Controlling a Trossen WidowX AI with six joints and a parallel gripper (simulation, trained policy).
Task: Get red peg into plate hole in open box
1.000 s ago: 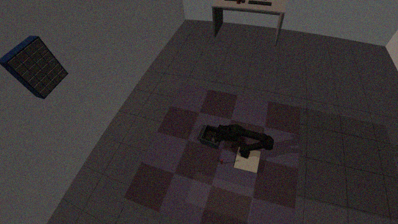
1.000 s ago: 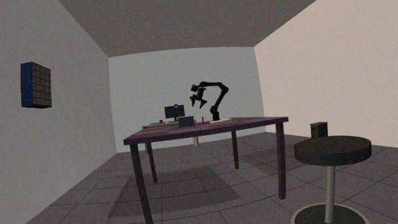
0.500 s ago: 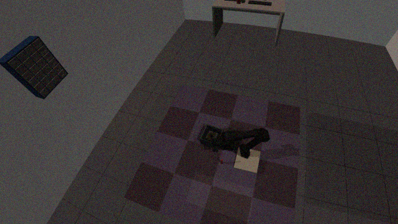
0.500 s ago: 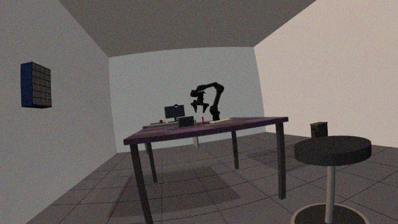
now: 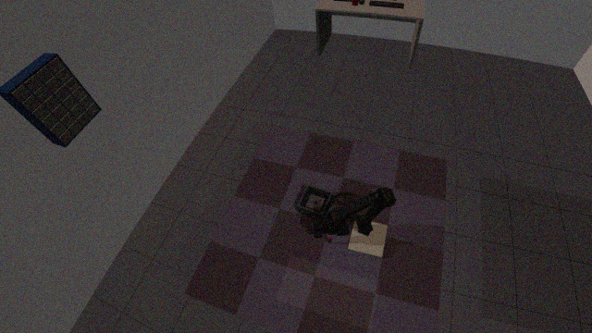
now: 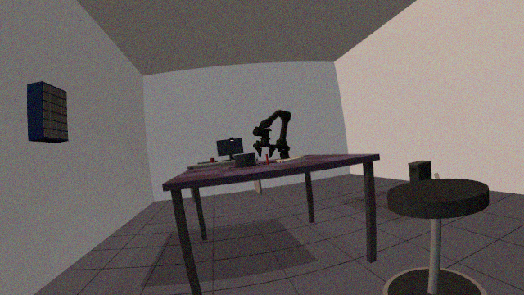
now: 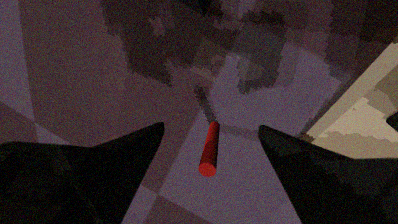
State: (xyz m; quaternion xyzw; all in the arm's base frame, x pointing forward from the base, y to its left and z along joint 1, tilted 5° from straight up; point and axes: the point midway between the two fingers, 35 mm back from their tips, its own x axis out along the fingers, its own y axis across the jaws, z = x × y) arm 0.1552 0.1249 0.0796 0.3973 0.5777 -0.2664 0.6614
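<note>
Right now the red peg is 20 mm to the left of my gripper tip, 10 mm below it and 10 mm behind it. Also, from my gripper tip: plate (160 mm ahead, 150 mm to the right, 10 mm below); box (160 mm ahead, 150 mm to the right, 30 mm below).
</note>
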